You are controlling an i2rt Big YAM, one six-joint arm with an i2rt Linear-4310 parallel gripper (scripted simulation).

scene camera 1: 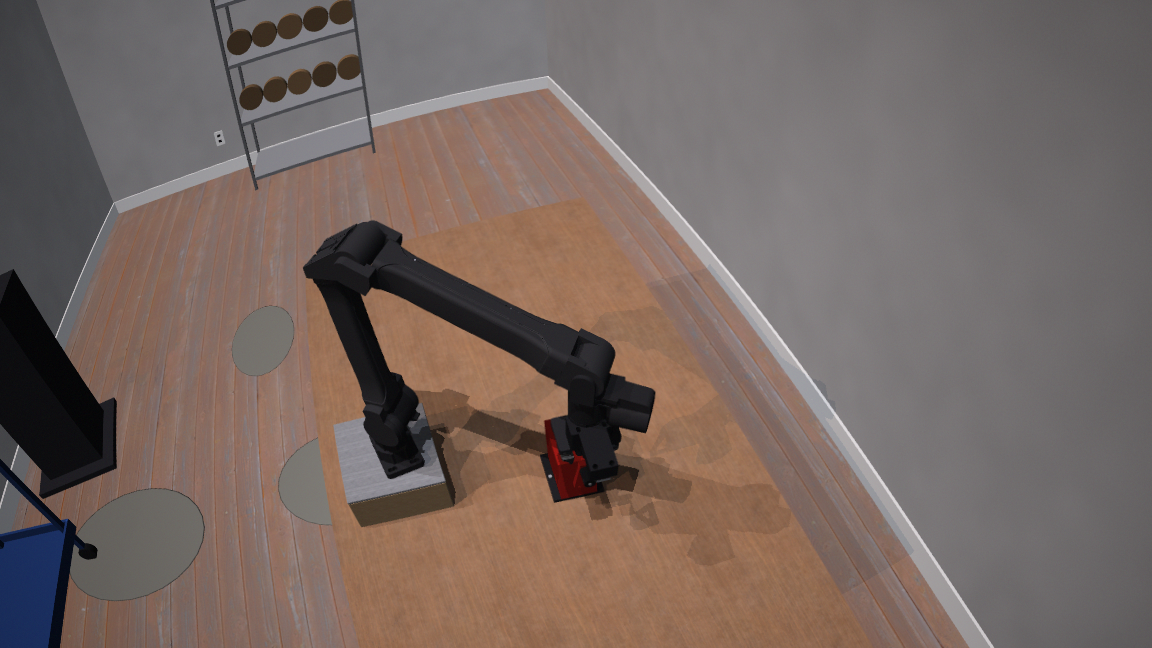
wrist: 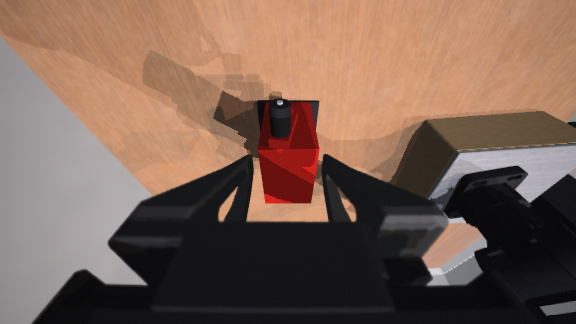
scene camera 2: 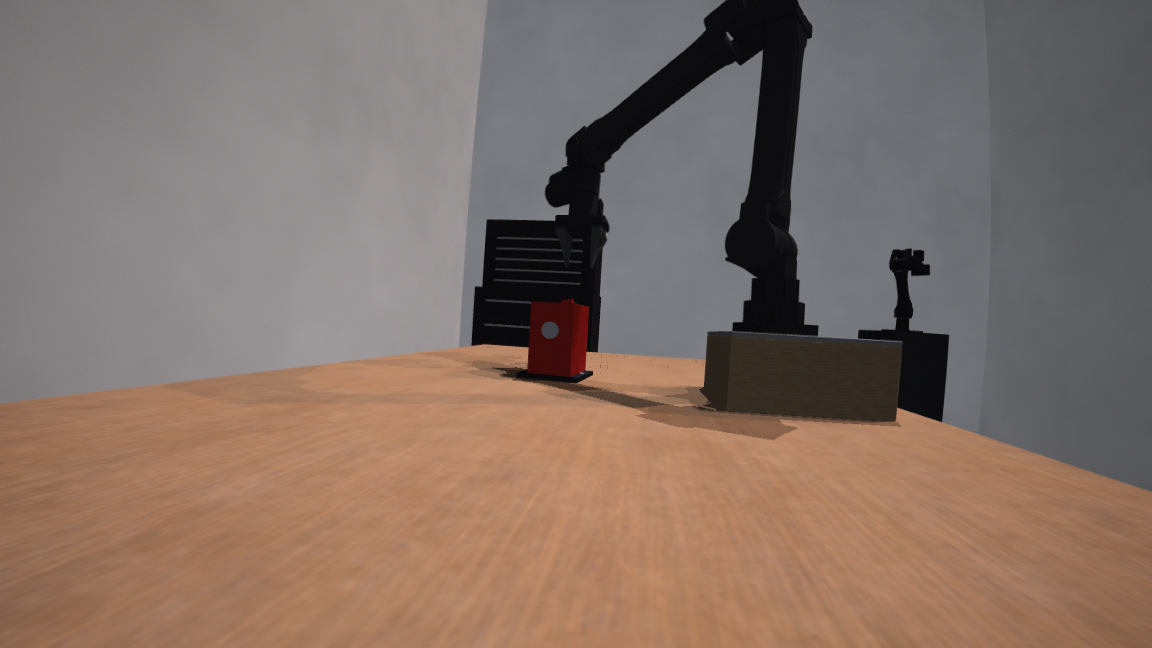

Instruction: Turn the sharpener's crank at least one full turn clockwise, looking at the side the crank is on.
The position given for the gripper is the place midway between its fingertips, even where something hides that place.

Note:
In view: the gripper (scene camera 2: pixel 578 267) and a red sharpener (scene camera 2: pixel 558 334).
The gripper shows as well in scene camera 1 (scene camera 1: pixel 584 458) and in the wrist view (wrist: pixel 287 162). The red sharpener also shows in scene camera 1 (scene camera 1: pixel 560 475) and in the wrist view (wrist: pixel 288 176).

